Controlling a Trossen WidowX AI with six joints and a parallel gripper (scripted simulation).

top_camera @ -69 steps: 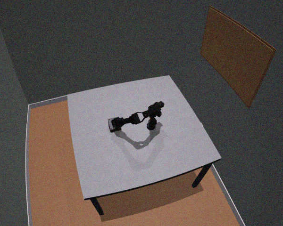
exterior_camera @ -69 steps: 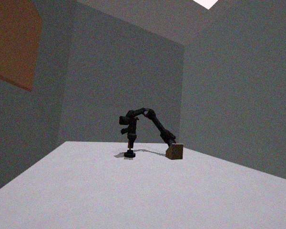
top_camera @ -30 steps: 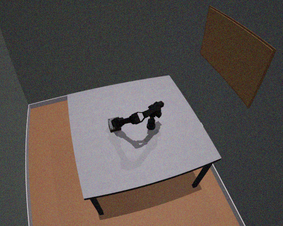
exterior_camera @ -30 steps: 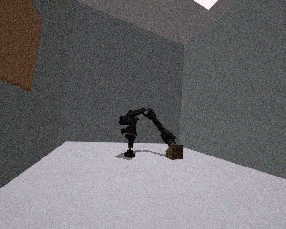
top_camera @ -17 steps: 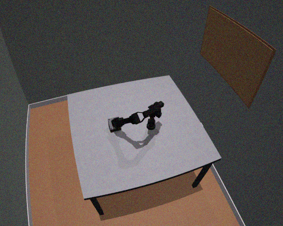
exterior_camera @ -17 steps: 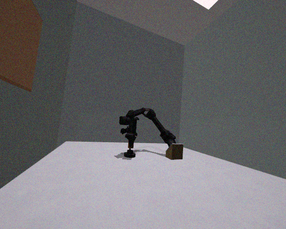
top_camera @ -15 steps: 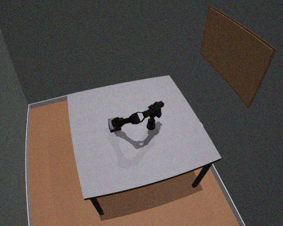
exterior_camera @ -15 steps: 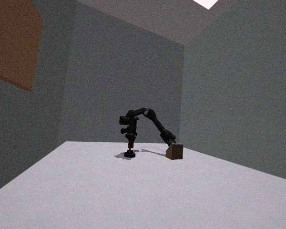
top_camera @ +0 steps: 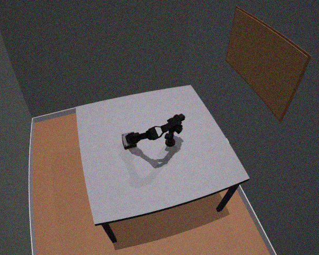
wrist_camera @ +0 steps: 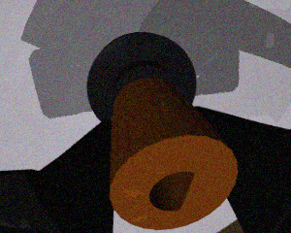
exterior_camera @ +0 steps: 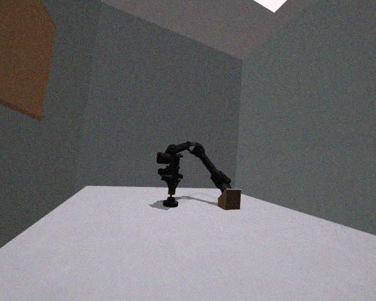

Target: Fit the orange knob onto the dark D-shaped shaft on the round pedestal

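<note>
My gripper tip is now 20 mm below the orange knob. Round my gripper tip: pedestal (40 mm below).
</note>
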